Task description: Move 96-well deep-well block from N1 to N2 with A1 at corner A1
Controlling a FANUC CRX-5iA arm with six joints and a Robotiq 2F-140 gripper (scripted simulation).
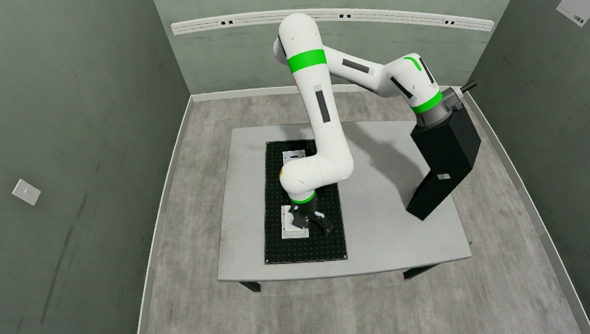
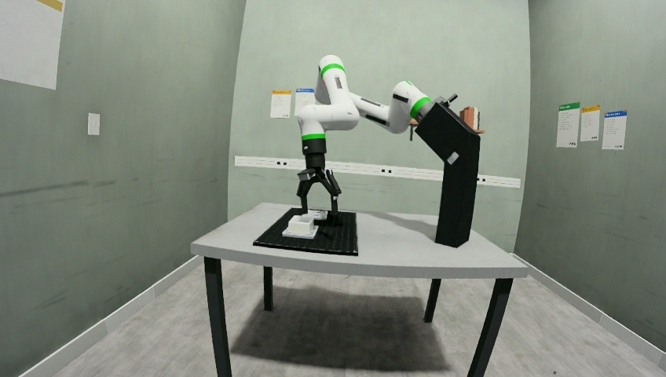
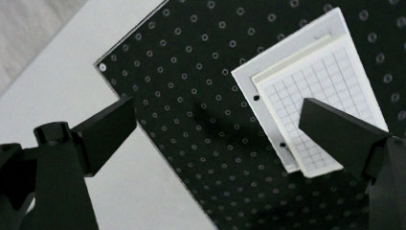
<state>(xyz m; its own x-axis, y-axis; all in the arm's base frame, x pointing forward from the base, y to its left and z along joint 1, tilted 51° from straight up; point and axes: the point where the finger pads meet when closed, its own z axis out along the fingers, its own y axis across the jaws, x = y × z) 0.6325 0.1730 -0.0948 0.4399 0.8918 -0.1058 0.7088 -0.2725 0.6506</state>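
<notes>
Now: the white 96-well deep-well block 7 cm to the right of my hand, 7 cm below it and 7 cm ahead of it. Round my hand: plate nest N2: 40 cm to the right, 10 cm below, 4 cm ahead; then plate nest N1: 10 cm below, 7 cm to the right, 7 cm ahead.
</notes>
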